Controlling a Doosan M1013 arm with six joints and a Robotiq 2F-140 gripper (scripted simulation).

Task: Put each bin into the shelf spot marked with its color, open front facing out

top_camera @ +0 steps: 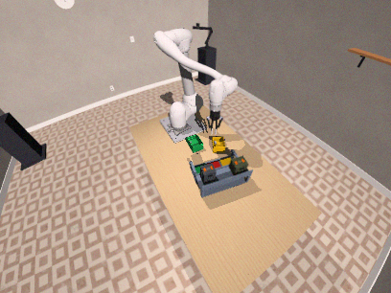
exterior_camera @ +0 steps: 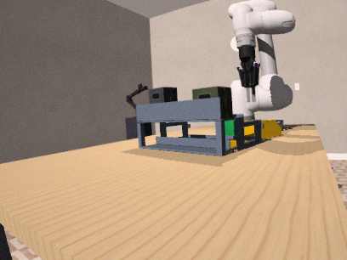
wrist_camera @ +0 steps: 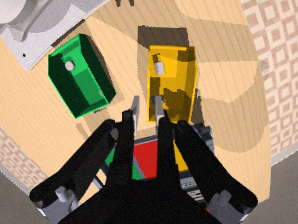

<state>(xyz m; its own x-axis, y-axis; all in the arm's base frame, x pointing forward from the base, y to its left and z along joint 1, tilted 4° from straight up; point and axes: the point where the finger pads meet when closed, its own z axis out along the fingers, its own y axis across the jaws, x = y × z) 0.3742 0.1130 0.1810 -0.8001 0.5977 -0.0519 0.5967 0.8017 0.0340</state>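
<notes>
My gripper is now 3 cm short of the yellow bin, 4 cm to the right of it and 15 cm above it. From my hand the other things lie so: dark box (28 cm ahead, 29 cm to the right, 3 cm below); green bin (11 cm behind, 12 cm to the right, 15 cm below).
</notes>
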